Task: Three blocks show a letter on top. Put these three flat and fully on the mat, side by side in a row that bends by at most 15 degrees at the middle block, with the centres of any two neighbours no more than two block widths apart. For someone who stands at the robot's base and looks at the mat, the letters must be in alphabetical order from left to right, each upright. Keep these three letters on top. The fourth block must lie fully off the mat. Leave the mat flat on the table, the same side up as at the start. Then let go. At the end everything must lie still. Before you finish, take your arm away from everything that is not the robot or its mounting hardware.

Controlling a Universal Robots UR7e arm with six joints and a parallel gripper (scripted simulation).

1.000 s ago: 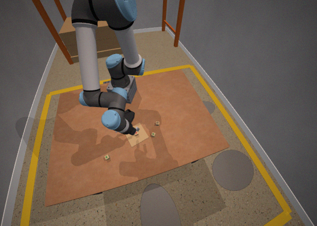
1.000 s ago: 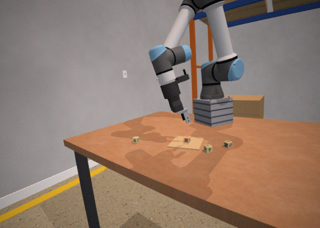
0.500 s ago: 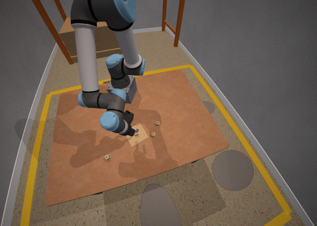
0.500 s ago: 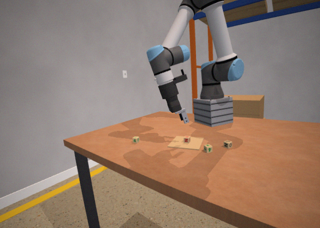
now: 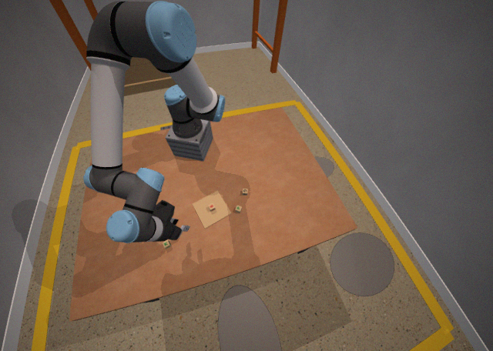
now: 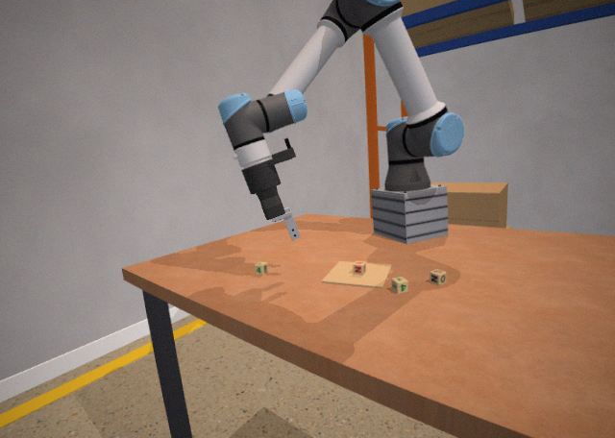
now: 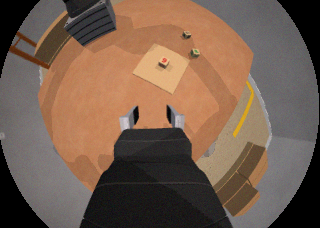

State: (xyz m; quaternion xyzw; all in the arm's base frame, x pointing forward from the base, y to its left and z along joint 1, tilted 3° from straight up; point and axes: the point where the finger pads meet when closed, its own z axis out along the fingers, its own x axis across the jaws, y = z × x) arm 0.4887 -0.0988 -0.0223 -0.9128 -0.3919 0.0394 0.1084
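Now: the tan mat 90 mm behind my hand, 130 mm to the left of it and 120 mm below it.
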